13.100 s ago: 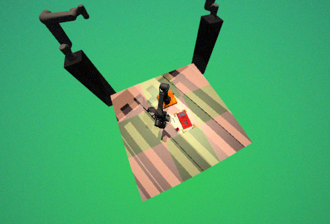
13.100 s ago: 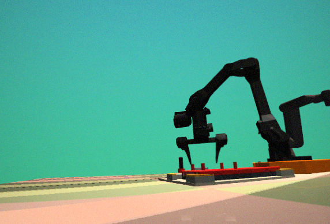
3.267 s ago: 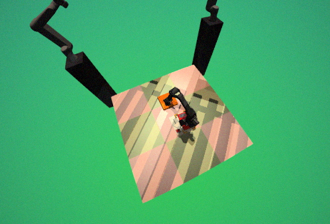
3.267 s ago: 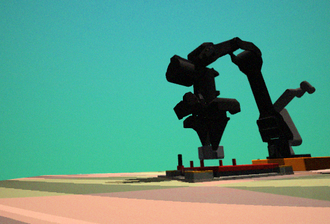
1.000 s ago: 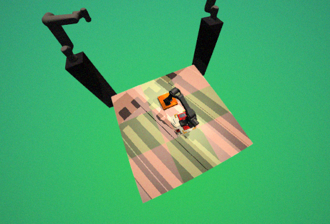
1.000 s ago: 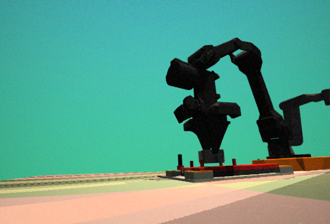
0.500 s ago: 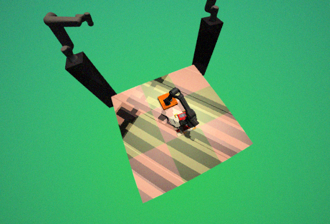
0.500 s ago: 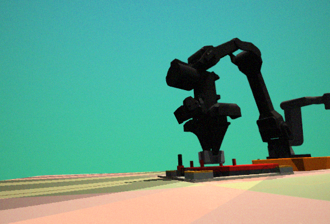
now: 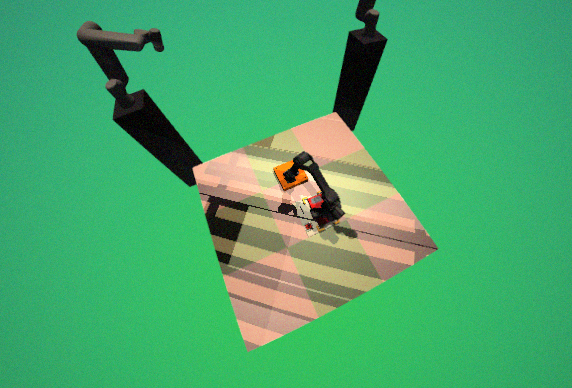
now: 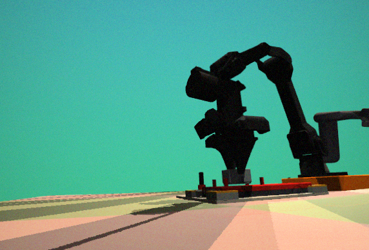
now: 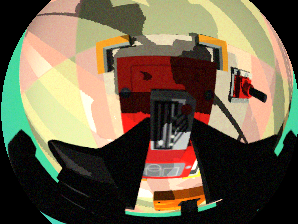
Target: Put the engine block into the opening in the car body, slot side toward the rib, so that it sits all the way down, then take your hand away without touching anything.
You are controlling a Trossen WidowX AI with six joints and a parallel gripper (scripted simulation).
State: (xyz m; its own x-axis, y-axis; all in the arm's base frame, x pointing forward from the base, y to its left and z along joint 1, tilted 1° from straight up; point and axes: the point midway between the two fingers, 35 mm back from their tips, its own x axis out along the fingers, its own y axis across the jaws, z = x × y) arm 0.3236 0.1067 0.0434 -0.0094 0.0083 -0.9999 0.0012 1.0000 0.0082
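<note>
The engine block lies 1 cm below my gripper tip.
</note>
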